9 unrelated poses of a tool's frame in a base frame.
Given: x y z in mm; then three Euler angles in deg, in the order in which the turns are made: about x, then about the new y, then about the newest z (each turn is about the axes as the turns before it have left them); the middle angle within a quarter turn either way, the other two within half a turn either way.
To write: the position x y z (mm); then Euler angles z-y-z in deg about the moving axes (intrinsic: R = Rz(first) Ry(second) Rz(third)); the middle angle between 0 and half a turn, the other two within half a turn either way. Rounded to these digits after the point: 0 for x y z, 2 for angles.
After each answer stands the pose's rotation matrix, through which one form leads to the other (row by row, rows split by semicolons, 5 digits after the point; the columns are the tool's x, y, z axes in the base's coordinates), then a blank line. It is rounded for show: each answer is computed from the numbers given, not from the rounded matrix.
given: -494 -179 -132 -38.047 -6.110 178.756
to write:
-494 -179 -132 99.85 38.46 81.01
-0.99409 -0.02159 -0.10644; -0.04849 -0.78874 0.61281; -0.09718 0.61434 0.78303

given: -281 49 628 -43.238 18.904 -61.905
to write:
-281 49 628 63.44 46.43 -132.89
0.44553 0.83459 0.32398; -0.74719 0.14730 0.64808; 0.49316 -0.53082 0.68922

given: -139 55 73 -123.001 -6.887 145.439
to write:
-139 55 73 98.20 122.73 59.89
-0.81758 -0.56319 -0.11991; -0.39179 0.39149 0.83261; -0.42197 0.72771 -0.54072

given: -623 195 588 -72.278 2.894 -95.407
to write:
-623 195 588 86.96 72.30 175.52
-0.09411 0.99428 0.05049; -0.29851 -0.07656 0.95133; 0.94975 0.07446 0.30401

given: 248 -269 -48 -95.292 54.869 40.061
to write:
248 -269 -48 35.02 93.04 -54.27
0.44042 -0.37036 0.81784; -0.68263 0.45353 0.57300; -0.58313 -0.81064 -0.05307

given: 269 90 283 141.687 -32.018 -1.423
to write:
269 90 283 -135.25 131.70 54.71
0.84762 0.02106 -0.53019; -0.30911 -0.79256 -0.52565; -0.43127 0.60944 -0.66528

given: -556 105 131 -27.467 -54.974 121.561
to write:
-556 105 131 162.09 59.39 -26.03
-0.30041 -0.48905 -0.81889; 0.55834 -0.78624 0.26473; -0.77331 -0.37770 0.50925

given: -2 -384 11 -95.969 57.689 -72.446
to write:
-2 -384 11 32.17 93.19 -167.50
0.16121 0.50962 0.84516; -0.15437 -0.83280 0.53162; 0.97477 -0.21617 -0.05558

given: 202 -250 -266 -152.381 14.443 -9.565
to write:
202 -250 -266 60.94 149.10 -125.05
0.95493 0.16091 0.24942; 0.03321 -0.89295 0.44894; 0.29496 -0.42042 -0.85805

